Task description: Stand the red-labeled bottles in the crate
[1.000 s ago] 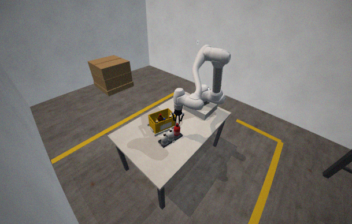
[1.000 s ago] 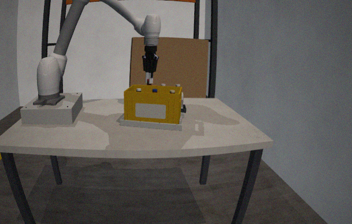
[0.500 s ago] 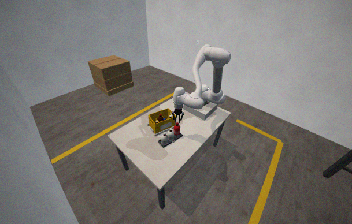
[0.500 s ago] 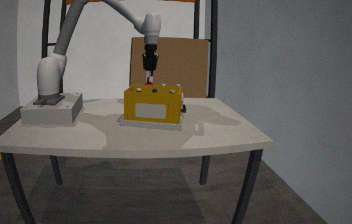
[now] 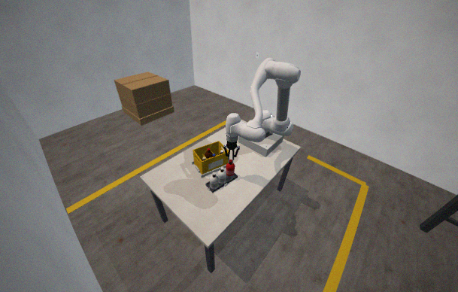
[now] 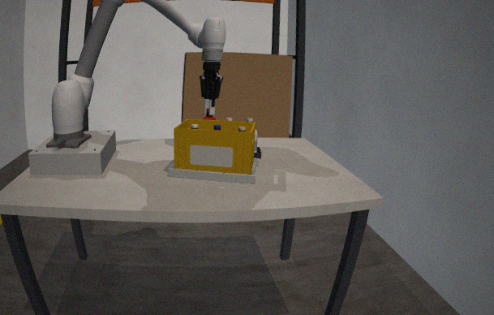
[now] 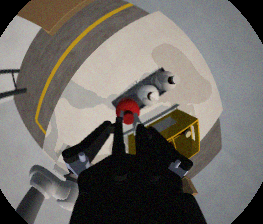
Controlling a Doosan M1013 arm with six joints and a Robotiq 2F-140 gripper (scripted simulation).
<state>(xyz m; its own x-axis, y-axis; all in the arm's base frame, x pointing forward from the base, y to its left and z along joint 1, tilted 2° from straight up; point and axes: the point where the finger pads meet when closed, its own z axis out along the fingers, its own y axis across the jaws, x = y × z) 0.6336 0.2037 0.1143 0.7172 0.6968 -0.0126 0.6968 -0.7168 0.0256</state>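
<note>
Right now my hand is 90 mm above the red-labeled bottle. The rest, counted from my hand: crate (230 mm to the right, 130 mm below, 40 mm ahead).
</note>
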